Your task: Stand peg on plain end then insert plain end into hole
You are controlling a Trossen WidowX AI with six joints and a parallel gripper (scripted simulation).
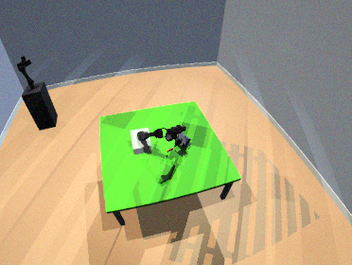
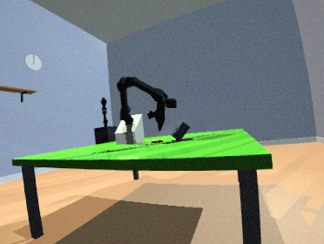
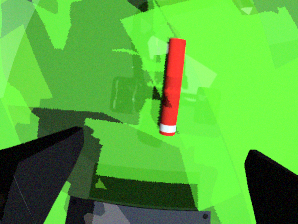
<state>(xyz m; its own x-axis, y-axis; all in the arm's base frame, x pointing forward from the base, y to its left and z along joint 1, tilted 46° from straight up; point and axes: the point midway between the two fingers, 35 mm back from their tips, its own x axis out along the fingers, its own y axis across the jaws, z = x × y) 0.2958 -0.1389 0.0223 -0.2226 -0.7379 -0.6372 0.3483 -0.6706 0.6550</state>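
My gripper tip is 10 mm past the red peg and 70 mm above it. From my gripper tip the other things lie so: sloped panel: 130 mm ahead, 40 mm to the left, 20 mm below.
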